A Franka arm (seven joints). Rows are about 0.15 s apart.
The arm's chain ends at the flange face. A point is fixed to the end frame.
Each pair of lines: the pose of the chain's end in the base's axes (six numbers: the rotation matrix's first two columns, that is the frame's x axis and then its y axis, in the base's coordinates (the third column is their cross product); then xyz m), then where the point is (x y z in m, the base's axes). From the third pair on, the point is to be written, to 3 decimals.
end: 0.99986 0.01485 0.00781 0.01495 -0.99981 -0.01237 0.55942 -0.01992 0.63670
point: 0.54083 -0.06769 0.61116
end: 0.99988 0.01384 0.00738 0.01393 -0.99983 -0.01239 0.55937 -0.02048 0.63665
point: 0.54072 -0.06823 0.61112
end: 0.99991 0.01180 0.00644 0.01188 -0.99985 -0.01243 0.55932 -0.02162 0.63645
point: 0.541 -0.069 0.611
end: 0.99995 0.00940 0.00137 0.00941 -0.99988 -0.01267 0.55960 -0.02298 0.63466
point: 0.541 -0.071 0.609
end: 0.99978 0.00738 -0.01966 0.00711 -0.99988 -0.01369 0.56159 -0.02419 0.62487
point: 0.542 -0.072 0.600
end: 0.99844 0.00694 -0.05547 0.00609 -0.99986 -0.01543 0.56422 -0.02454 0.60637
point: 0.544 -0.072 0.582
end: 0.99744 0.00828 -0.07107 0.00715 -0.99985 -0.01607 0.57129 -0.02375 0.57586
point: 0.550 -0.071 0.552
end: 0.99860 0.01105 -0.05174 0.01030 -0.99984 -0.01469 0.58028 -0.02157 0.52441
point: 0.560 -0.069 0.500
